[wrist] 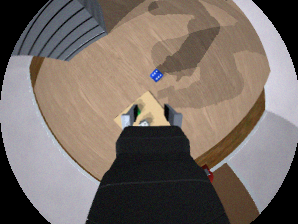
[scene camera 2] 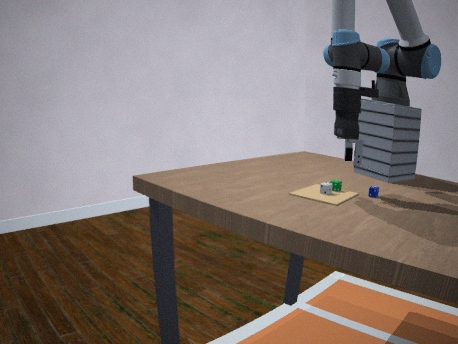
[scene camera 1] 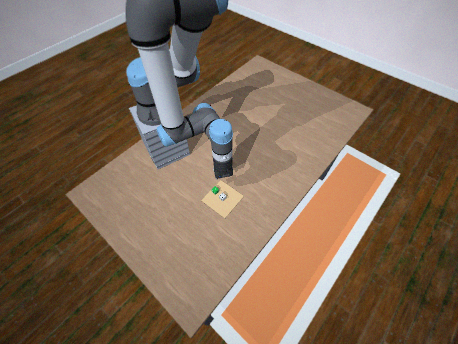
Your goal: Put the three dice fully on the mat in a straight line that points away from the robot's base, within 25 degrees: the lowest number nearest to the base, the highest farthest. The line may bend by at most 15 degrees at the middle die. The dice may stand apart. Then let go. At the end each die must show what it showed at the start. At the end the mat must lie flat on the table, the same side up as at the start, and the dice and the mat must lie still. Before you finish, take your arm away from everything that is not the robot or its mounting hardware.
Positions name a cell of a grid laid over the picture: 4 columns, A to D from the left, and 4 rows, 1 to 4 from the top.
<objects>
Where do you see a tan mat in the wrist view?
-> C2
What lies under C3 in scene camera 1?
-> A tan mat.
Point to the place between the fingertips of my gripper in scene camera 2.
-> D2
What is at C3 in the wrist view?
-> My gripper.
</objects>
